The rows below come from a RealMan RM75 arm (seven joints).
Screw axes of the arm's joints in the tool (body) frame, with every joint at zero. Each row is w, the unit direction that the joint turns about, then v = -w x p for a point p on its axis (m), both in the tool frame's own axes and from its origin. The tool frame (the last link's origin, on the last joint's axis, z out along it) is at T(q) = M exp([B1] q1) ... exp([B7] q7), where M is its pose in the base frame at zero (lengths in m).
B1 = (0, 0, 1, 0.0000, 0.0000, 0.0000)
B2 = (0, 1, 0, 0.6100, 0.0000, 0.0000)
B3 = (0, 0, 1, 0.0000, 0.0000, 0.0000)
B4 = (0, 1, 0, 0.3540, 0.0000, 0.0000)
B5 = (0, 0, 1, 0.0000, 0.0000, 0.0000)
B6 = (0, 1, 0, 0.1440, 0.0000, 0.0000)
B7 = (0, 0, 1, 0.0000, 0.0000, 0.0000)
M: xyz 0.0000 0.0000 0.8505 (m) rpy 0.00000 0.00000 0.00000 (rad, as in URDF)
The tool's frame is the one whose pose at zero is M.
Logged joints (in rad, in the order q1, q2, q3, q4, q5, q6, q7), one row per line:
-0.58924, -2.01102, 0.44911, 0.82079, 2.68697, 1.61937, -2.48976
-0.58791, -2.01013, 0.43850, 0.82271, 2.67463, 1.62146, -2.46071
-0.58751, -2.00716, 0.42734, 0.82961, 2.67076, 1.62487, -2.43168
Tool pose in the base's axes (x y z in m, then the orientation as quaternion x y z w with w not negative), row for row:
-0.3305, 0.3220, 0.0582, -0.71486, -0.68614, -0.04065, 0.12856
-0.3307, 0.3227, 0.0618, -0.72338, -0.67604, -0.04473, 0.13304
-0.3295, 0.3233, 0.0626, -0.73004, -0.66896, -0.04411, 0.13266
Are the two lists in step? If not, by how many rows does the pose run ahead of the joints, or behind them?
The pose runs 1 row ahead of the joints: the pose in row i belongs to the joints in row i + 1.
